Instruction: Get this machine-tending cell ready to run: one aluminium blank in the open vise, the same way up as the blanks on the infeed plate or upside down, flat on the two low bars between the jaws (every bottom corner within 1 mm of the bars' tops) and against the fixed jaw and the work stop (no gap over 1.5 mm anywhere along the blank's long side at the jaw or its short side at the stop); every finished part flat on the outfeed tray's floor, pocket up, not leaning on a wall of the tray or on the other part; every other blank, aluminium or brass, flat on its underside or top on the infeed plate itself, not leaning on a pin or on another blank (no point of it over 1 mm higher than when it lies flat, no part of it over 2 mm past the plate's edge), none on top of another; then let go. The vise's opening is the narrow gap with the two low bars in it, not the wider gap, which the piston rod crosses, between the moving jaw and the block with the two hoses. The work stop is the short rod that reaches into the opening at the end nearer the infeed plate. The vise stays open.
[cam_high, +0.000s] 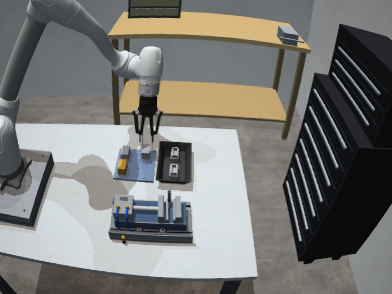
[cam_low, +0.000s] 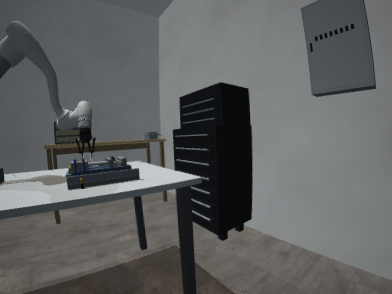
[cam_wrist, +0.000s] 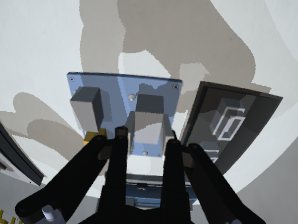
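My gripper is now 90 mm past the aluminium blank, 20 mm to the left of it and 50 mm above it. The rest, counted from my hand: brass blank (90 mm behind, 110 mm to the right, 50 mm below); vise (60 mm ahead, 360 mm to the right, 40 mm below); work stop (120 mm ahead, 310 mm to the right, 10 mm above).
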